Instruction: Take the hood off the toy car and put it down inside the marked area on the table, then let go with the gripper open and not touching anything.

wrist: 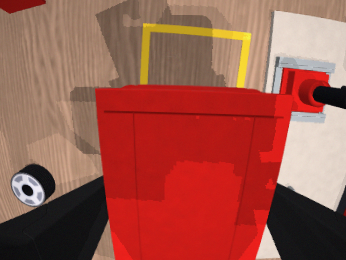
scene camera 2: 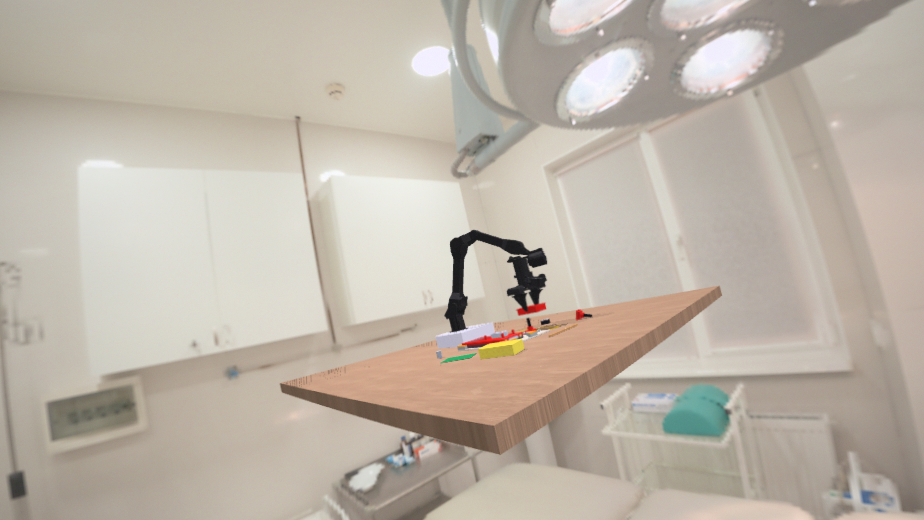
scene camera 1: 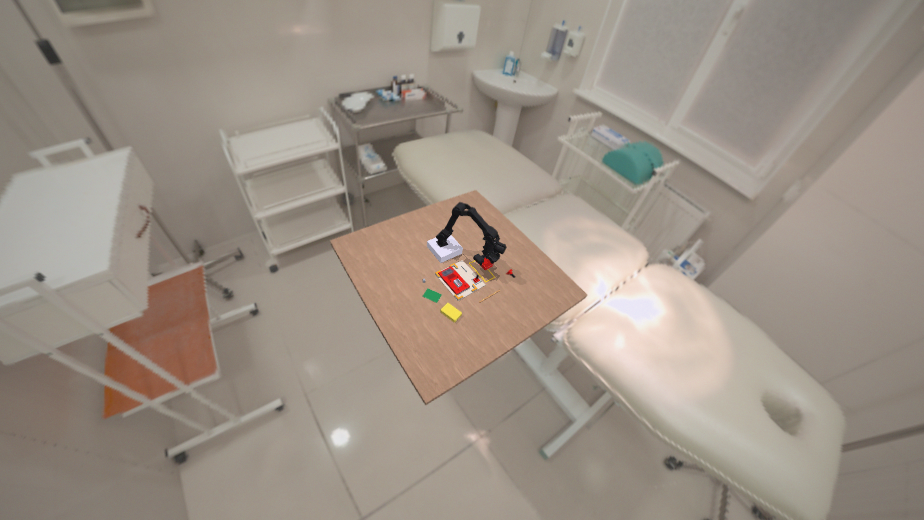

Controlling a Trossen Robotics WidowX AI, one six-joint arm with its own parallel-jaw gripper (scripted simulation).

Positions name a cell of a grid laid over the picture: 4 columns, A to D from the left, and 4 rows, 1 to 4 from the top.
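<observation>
My gripper (scene camera 2: C3) is carrying a red hood (wrist: C3), and you'd find the gripper (wrist: C3) in the wrist view as well.
</observation>
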